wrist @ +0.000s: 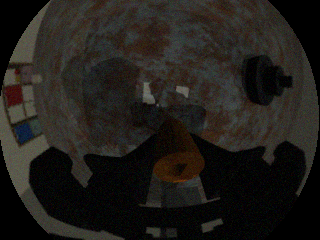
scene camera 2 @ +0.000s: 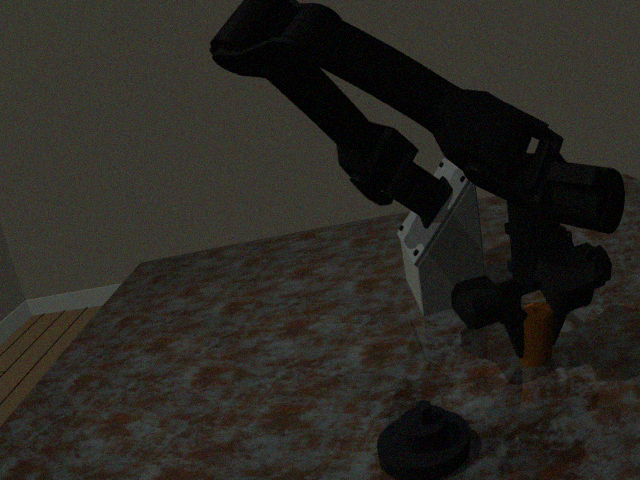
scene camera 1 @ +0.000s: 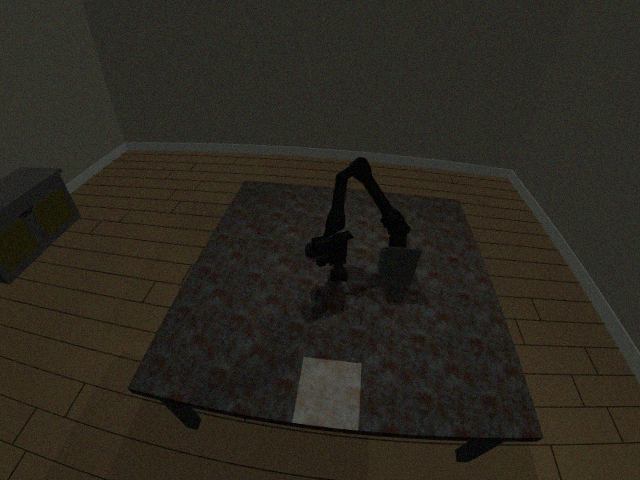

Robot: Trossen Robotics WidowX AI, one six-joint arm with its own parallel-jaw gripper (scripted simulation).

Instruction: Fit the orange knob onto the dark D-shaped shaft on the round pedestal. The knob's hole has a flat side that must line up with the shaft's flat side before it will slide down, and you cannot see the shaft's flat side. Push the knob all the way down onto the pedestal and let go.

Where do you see a dark round pedestal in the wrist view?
264, 82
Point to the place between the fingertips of the gripper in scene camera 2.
535, 350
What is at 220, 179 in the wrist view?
The gripper.
